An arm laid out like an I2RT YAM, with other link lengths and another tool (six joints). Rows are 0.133 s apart.
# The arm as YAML. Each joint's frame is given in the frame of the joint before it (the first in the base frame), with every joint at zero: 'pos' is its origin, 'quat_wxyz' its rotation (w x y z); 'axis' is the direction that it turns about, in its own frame. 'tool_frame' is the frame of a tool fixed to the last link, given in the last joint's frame.
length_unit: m
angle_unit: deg
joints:
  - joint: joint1
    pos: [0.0, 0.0, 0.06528]
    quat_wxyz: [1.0, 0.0, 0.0, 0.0]
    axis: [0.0, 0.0, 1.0]
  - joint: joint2
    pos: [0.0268, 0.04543, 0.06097]
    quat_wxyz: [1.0, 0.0, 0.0, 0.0]
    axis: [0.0, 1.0, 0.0]
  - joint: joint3
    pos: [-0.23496, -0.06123, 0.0]
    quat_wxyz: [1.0, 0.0, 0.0, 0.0]
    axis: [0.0, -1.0, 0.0]
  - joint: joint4
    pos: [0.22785, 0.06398, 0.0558]
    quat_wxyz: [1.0, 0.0, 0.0, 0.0]
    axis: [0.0, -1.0, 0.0]
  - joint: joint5
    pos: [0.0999, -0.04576, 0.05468]
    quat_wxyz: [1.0, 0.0, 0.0, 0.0]
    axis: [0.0, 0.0, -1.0]
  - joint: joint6
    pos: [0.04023, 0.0, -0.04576]
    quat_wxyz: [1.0, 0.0, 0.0, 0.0]
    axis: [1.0, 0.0, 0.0]
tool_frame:
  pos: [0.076, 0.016, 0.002]
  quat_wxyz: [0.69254, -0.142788, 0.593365, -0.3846]
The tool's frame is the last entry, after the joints.
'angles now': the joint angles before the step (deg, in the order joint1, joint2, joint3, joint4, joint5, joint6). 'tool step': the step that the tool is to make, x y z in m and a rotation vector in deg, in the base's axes. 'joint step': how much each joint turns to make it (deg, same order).
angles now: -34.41, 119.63, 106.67, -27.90, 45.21, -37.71
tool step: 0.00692, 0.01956, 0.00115, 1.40, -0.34, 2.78
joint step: 1.94, -1.90, -1.66, -1.18, -1.52, 0.65
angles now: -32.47, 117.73, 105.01, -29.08, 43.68, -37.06
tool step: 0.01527, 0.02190, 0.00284, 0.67, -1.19, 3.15
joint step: 2.76, -0.76, -0.29, -0.39, -1.09, 0.86
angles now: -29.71, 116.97, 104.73, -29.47, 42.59, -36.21
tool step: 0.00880, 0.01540, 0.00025, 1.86, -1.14, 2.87
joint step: 1.50, -0.68, -0.16, -1.05, -2.47, 0.94
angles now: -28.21, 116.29, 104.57, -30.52, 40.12, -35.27
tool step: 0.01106, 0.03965, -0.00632, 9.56, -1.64, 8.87
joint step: 2.23, -1.99, 0.00, -6.25, -11.22, 2.39
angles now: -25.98, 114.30, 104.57, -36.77, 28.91, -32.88
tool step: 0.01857, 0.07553, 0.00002, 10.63, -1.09, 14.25
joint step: 5.88, -2.66, -0.36, -5.69, -13.18, 0.59
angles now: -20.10, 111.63, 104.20, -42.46, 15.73, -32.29
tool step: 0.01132, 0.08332, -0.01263, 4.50, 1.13, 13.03
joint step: 8.50, -2.23, -4.62, 0.30, -5.97, -1.01
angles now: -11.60, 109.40, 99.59, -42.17, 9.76, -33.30
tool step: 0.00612, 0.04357, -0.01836, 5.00, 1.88, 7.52
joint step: 3.87, 1.71, -0.70, -0.27, -5.88, -0.17
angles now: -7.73, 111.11, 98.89, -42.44, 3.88, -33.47
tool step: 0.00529, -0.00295, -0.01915, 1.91, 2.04, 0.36
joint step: -0.74, 3.37, 1.14, -0.06, -1.94, -0.01
